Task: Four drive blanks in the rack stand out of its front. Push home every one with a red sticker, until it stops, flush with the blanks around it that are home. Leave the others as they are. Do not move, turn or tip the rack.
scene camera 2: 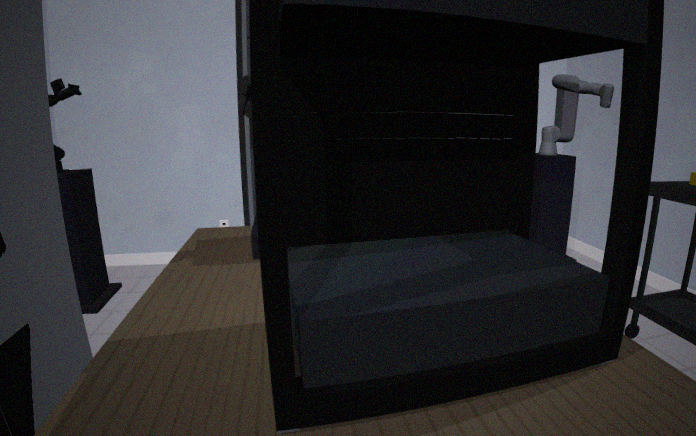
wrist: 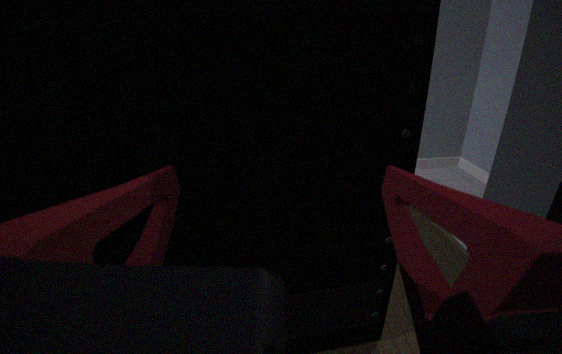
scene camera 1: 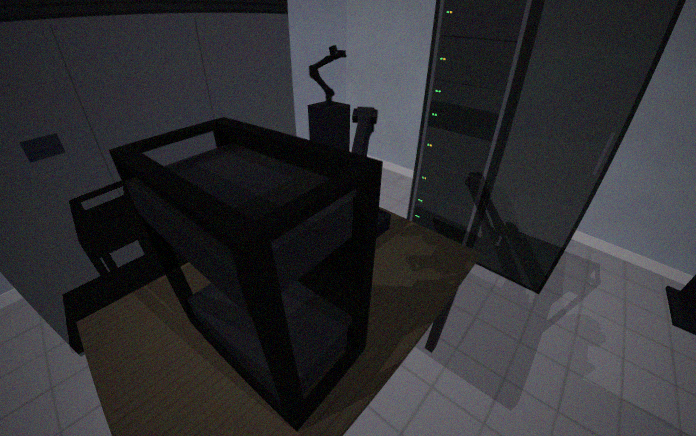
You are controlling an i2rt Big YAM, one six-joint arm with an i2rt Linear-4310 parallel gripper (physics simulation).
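Note:
The rack is a black open frame standing upright on the wooden table. Scene cameras 1 and 2 look at it from behind and the side, with a dark box body inside its lower part. In the wrist view its front is nearly black, with small round screw heads down its right edge. The drive blanks and any red stickers cannot be made out in the dark. My gripper is open and empty, its two red fingers wide apart in front of the rack's lower right part. In the scene views the rack hides it.
The wooden table carries the rack. A tall server cabinet with small lights stands beyond the table. Another arm stands on a dark pedestal. A pale arm and a dark cart stand at the right in scene camera 2.

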